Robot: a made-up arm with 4 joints. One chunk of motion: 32 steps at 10 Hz.
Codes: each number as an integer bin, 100 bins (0 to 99) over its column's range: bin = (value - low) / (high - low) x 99, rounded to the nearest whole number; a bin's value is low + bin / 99 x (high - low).
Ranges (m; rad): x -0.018..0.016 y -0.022..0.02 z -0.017..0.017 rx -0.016..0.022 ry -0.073..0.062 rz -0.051..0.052
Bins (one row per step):
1: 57 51 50 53 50 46
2: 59 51 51 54 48 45
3: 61 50 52 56 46 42
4: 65 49 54 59 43 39
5: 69 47 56 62 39 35
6: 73 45 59 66 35 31
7: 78 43 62 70 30 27
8: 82 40 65 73 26 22
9: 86 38 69 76 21 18
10: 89 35 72 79 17 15
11: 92 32 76 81 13 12
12: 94 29 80 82 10 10
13: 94 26 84 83 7 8
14: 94 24 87 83 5 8
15: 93 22 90 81 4 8
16: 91 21 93 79 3 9
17: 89 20 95 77 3 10
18: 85 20 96 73 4 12
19: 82 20 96 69 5 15
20: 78 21 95 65 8 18
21: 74 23 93 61 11 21
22: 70 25 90 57 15 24
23: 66 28 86 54 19 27
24: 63 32 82 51 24 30
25: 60 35 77 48 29 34
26: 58 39 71 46 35 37
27: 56 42 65 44 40 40
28: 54 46 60 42 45 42
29: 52 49 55 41 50 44
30: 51 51 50 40 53 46
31: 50 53 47 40 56 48
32: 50 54 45 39 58 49
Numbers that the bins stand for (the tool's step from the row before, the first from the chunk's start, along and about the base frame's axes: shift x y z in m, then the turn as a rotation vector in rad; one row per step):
1: 0.00158 -0.00036 0.00017 0.00434 -0.00482 -0.00314
2: 0.00226 -0.00036 0.00052 0.00473 -0.00755 -0.00418
3: 0.00295 -0.00079 0.00086 0.00549 -0.01027 -0.00730
4: 0.00432 -0.00121 0.00155 0.00665 -0.01436 -0.01042
5: 0.00570 -0.00206 0.00223 0.00780 -0.01982 -0.01459
6: 0.00707 -0.00291 0.00326 0.00933 -0.02527 -0.01875
7: 0.00879 -0.00376 0.00429 0.01087 -0.03209 -0.02291
8: 0.01016 -0.00503 0.00532 0.01202 -0.03755 -0.02811
9: 0.01154 -0.00588 0.00670 0.01317 -0.04436 -0.03227
10: 0.01257 -0.00715 0.00773 0.01432 -0.04982 -0.03539
11: 0.01360 -0.00842 0.00910 0.01509 -0.05527 -0.03852
12: 0.01428 -0.00970 0.01047 0.01547 -0.05936 -0.04060
13: 0.01428 -0.01097 0.01185 0.01586 -0.06345 -0.04268
14: 0.01428 -0.01182 0.01288 0.01586 -0.06618 -0.04268
15: 0.01394 -0.01267 0.01391 0.01509 -0.06755 -0.04268
16: 0.01325 -0.01309 0.01494 0.01432 -0.06891 -0.04164
17: 0.01257 -0.01352 0.01563 0.01356 -0.06891 -0.04060
18: 0.01119 -0.01352 0.01597 0.01202 -0.06755 -0.03852
19: 0.01016 -0.01352 0.01597 0.01048 -0.06618 -0.03539
20: 0.00879 -0.01309 0.01563 0.00895 -0.06209 -0.03227
21: 0.00741 -0.01224 0.01494 0.00741 -0.05800 -0.02915
22: 0.00604 -0.01139 0.01391 0.00588 -0.05255 -0.02603
23: 0.00467 -0.01012 0.01254 0.00473 -0.04709 -0.02291
24: 0.00364 -0.00842 0.01116 0.00358 -0.04027 -0.01979
25: 0.00261 -0.00715 0.00944 0.00242 -0.03345 -0.01563
26: 0.00192 -0.00545 0.00738 0.00166 -0.02527 -0.01251
27: 0.00123 -0.00418 0.00532 0.00089 -0.01845 -0.00938
28: 0.00055 -0.00248 0.00361 0.00012 -0.01164 -0.00730
29: -0.00014 -0.00121 0.00189 -0.00026 -0.00482 -0.00522
30: -0.00048 -0.00036 0.00017 -0.00065 -0.00073 -0.00314
31: -0.00083 0.00048 -0.00086 -0.00065 0.00336 -0.00106
32: -0.00083 0.00091 -0.00155 -0.00103 0.00609 -0.00002

